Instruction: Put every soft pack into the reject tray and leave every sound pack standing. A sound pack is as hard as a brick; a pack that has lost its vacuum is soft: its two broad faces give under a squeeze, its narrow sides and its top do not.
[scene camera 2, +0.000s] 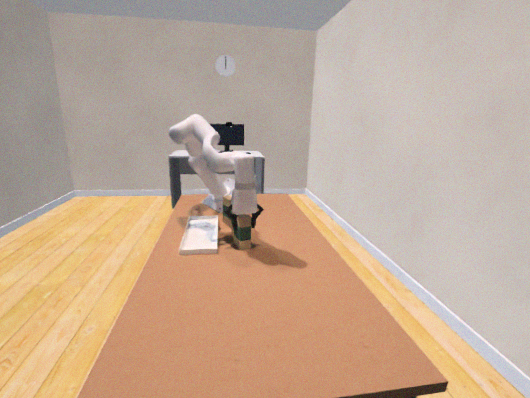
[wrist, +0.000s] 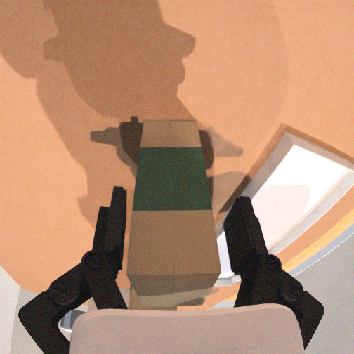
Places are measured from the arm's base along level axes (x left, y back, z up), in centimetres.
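Pixels of known places: gripper, fingertip midpoint: (scene camera 2: 244, 228); arm's base, link origin: (scene camera 2: 221, 194).
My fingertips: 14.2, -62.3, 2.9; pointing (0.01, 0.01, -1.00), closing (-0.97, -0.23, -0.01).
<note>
For each thing: its top centre in the pictures, then the offset to it from my fingertips, as dx, dy, dz. Level surfaces: height alone.
- tan pack with a green band, top centre: (scene camera 2: 239, 228) -2.0, +3.3, -1.5
- white reject tray, top centre: (scene camera 2: 201, 229) -20.0, +15.7, -7.4
- brown table, surface height: dz -9.6
A tan pack with a green band (scene camera 2: 243, 234) (wrist: 171, 177) stands upright at the near end of the row. My gripper (scene camera 2: 244, 226) (wrist: 179, 205) points down over it and is open, with one finger on either side of the pack. In the wrist view a gap shows between each finger and the pack. Another tan and green pack (scene camera 2: 227, 208) stands behind it, partly hidden by the gripper and arm. The white reject tray (scene camera 2: 198, 251) (wrist: 311, 167) lies beside the row, and no pack shows in it. Whether a pack is soft cannot be seen.
The brown table (scene camera 2: 260, 310) carries the packs and tray. The tray's raised rim is close to the near pack. The arm (scene camera 2: 212, 150) reaches over from the table's far end. A desk (scene camera 2: 177, 175) with a black monitor (scene camera 2: 232, 135) stands behind the table.
</note>
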